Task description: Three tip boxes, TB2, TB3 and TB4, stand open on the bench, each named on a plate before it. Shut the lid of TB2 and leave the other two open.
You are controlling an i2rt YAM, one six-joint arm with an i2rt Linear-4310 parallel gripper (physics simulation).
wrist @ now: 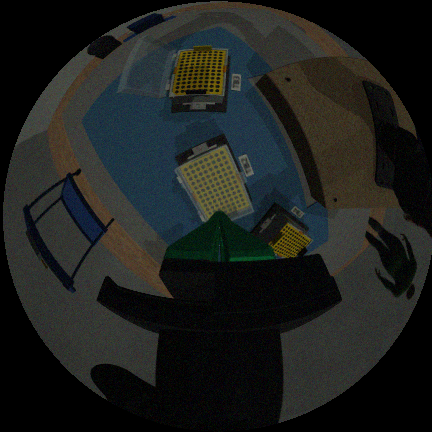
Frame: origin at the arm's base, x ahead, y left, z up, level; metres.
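Where they show: gripper, fingertip midpoint: (pixel 218 216).
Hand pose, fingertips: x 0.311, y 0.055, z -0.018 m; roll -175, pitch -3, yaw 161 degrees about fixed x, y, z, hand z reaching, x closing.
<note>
After its pixels a point has its place.
The TB2 box (pixel 212 181) @(x 0.314, y 0.051, z -0.116 m) is at the middle of the wrist view, with its clear lid lying flat over the pale yellow tip rack, shut. Its name plate (pixel 246 165) @(x 0.246, y 0.063, z -0.191 m) is on its right. The TB3 box (pixel 200 75) @(x 0.271, y -0.130, z -0.136 m) is at the top, its clear lid (pixel 145 70) @(x 0.340, y -0.165, z -0.091 m) standing open to the left, beside its plate (pixel 236 82) @(x 0.206, y -0.119, z -0.191 m). The TB4 box (pixel 287 235) @(x 0.198, y 0.227, z -0.136 m) is at the lower right, behind its small plate (pixel 297 212) @(x 0.141, y 0.217, z -0.191 m); its yellow rack shows uncovered, and part of it is hidden by my gripper. My gripper (pixel 218 216) @(x 0.311, y 0.055, z -0.018 m) is shut and empty, its green fingertips together above the near edge of TB2.
A brown board (pixel 340 130) @(x 0.083, y 0.006, z -0.077 m) with a dark edge is to the right of the boxes, on the blue mat (pixel 130 145) @(x 0.456, y -0.077, z -0.193 m). A blue-framed chair (pixel 85 212) stands beyond the bench's left edge. A person (pixel 397 267) is on the floor side at the right.
</note>
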